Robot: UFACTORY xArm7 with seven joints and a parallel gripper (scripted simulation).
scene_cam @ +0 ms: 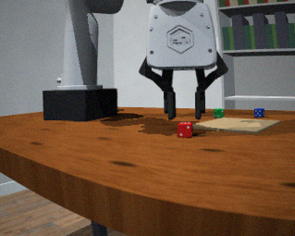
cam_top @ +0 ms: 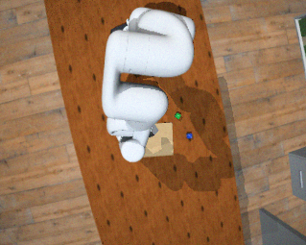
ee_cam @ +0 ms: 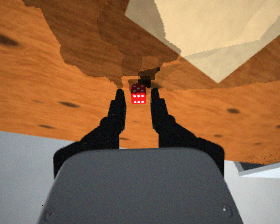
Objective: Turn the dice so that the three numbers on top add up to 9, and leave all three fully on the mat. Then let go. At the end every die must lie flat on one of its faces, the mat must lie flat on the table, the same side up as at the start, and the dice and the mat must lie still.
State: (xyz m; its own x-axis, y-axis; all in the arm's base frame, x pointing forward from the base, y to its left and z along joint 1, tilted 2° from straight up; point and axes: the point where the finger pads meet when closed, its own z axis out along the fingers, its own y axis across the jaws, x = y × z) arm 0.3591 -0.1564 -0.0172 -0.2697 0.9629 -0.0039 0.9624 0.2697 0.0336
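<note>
My hand is 40 mm above the red die and 10 mm to the left of it. Also, from my hand: blue die 260 mm to the left, 90 mm ahead, 40 mm below; tan mat 120 mm to the left, 60 mm ahead, 40 mm below; green die 240 mm to the left, 40 mm below, 10 mm behind.
</note>
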